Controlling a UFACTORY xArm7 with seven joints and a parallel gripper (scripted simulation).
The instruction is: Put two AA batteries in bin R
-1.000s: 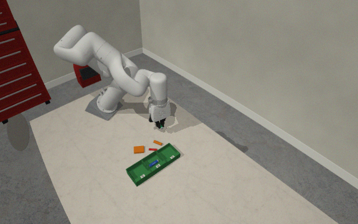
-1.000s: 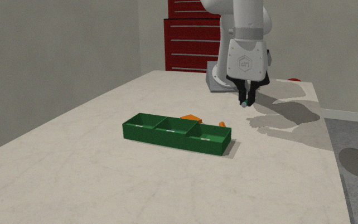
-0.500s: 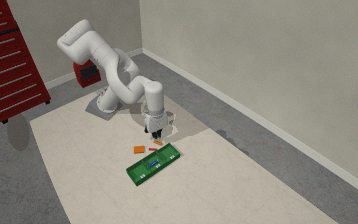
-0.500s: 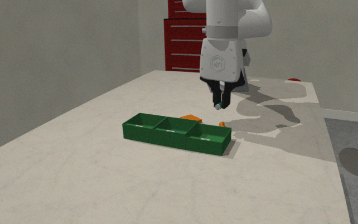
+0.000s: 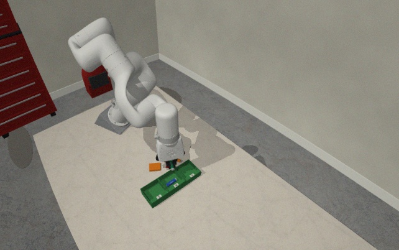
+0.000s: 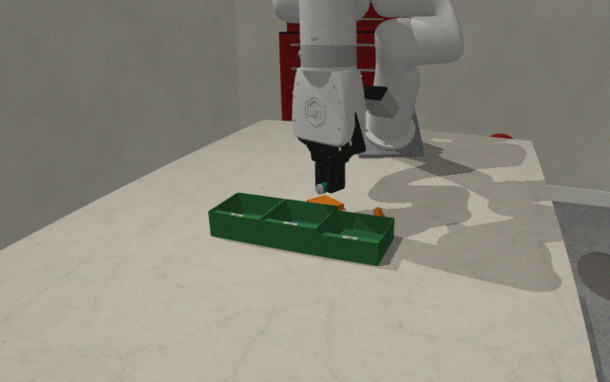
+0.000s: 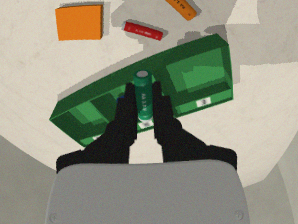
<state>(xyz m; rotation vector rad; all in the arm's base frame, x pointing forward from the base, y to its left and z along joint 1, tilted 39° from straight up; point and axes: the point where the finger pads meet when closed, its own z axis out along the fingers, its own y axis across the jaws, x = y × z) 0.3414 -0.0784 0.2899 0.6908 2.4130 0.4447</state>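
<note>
The green three-part bin tray is 70 mm below my hand, 40 mm to the right of it and 40 mm ahead of it. From my hand the other things lie so: red battery 80 mm below, 40 mm behind, 20 mm to the left; green AA battery 20 mm below; blue battery 70 mm below, 40 mm to the right, 30 mm ahead.
</note>
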